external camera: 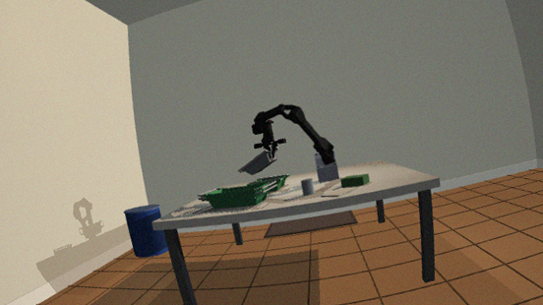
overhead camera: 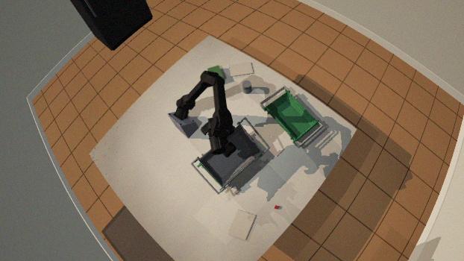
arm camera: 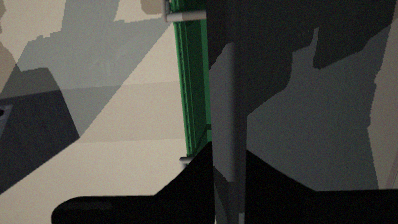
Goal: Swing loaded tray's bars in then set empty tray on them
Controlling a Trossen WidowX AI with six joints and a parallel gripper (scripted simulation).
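Right now my gripper tip is 80 mm short of the grey tray and 20 mm to the left of it. From my gripper tip the other things lie so: green block: 370 mm behind, 430 mm to the left, 160 mm below; grey cylinder: 130 mm behind, 430 mm to the left, 150 mm below; red block: 390 mm ahead, 100 mm to the right, 170 mm below.
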